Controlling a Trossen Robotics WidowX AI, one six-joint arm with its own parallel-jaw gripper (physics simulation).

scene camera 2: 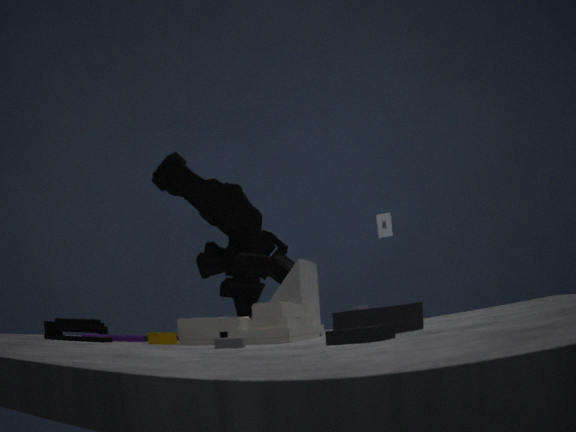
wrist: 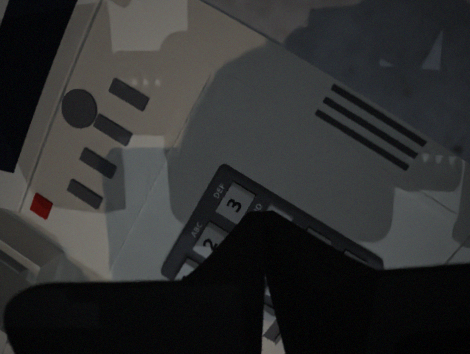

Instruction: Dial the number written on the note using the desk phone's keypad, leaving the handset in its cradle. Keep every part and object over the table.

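Places are measured from the arm's base along level axes (x left, y back, z up), in millimetres.
Pixels of known places: gripper, fingertip midpoint: (wrist: 260, 224); arm's base at its link origin: (scene camera 2: 294, 279).
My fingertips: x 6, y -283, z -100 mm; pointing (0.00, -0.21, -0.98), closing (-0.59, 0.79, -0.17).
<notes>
Ahead of a thing's pixels: the offset from my fingertips to its middle. "pt": to the spot under its first point.
The cream desk phone {dx +37, dy -32, dz -6 mm} (scene camera 2: 210, 331) (wrist: 280, 135) stands on the table, its tall wedge-shaped part at the right in the scene view. In the wrist view its dark keypad panel {pt dx -7, dy -19, dz -1 mm} (wrist: 226, 172) slants across the lower middle. The 3 key {dx -1, dy -11, dz +1 mm} (wrist: 234, 203) and the 2 key {dx +15, dy -10, dz +1 mm} (wrist: 209, 243) show; part of the 1 key shows below them. My gripper (scene camera 2: 243, 314) (wrist: 260, 224) is shut and empty, pointing down with its tips over the keypad and hiding most other keys. Whether the tips touch a key cannot be told. I cannot make out the note or clearly identify the handset.
A black object {dx -267, dy -153, dz -7 mm} (scene camera 2: 75, 329), a purple strip {dx -251, dy -65, dz -21 mm} (scene camera 2: 129, 338) and a yellow block {dx -101, dy -104, dz -18 mm} (scene camera 2: 162, 338) lie left of the phone in the scene view. A small grey block {dx +88, dy -225, dz -21 mm} (scene camera 2: 230, 343) is in front of it. Dark boxes {dx +256, dy -147, dz -7 mm} (scene camera 2: 377, 319) {dx +260, dy -270, dz -19 mm} (scene camera 2: 360, 335) lie to its right.
</notes>
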